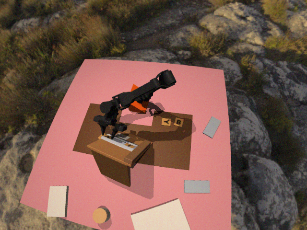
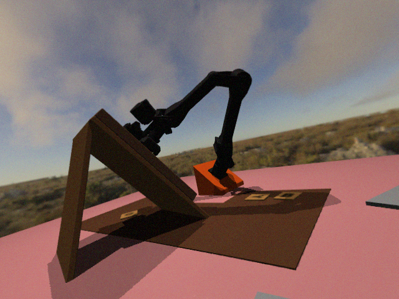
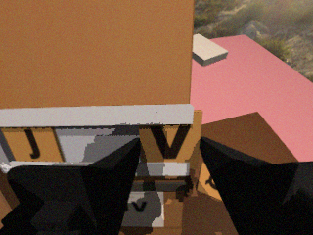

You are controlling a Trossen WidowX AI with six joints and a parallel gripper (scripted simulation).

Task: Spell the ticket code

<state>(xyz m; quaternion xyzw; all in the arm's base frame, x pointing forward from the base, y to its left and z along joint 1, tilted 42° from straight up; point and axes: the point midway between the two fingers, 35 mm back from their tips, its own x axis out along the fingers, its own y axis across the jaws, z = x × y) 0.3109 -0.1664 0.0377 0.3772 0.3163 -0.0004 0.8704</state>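
Right now the white ticket is 8 cm below my gripper tip, 6 cm to the left of it and 4 cm behind it. The rest, counted from my gripper tip: brown mat 16 cm below, 14 cm behind, 10 cm to the left; then white block 41 cm ahead, 27 cm to the right, 15 cm below.
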